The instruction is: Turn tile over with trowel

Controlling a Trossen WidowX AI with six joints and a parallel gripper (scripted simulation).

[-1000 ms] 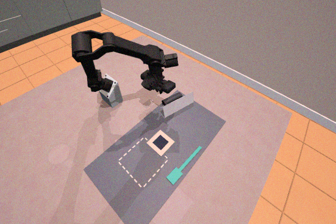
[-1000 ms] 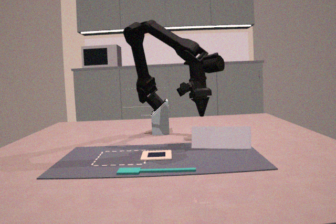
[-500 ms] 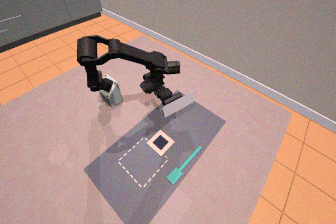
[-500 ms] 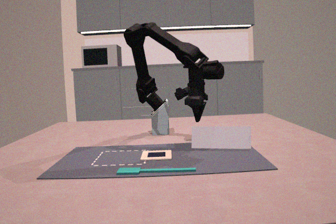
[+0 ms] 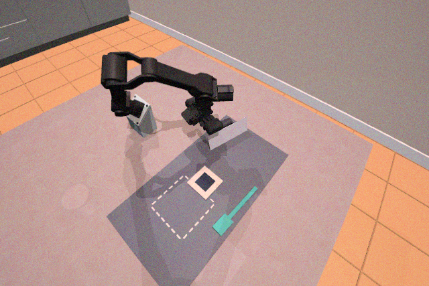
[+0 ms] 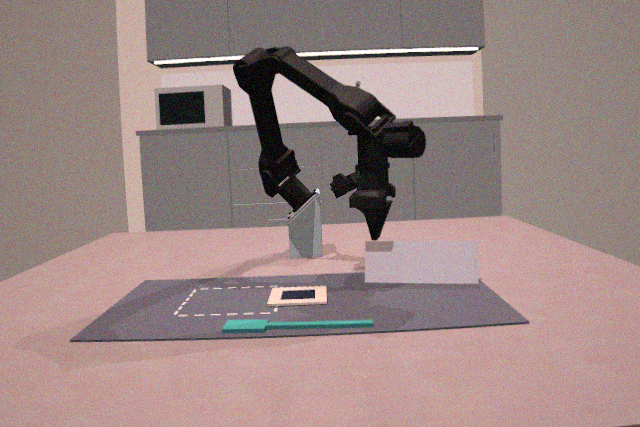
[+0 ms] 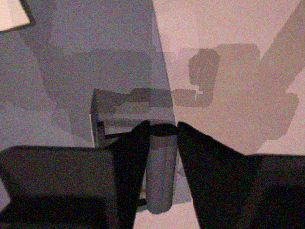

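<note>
Now: the beige tile 17 cm to the right of my gripper tip, 12 cm ahead of it and 6 cm below it. Round my gripper tip: teal flat tool (27 cm ahead, 21 cm to the right, 6 cm below); grey mat (17 cm to the right, 13 cm ahead, 9 cm below).
</note>
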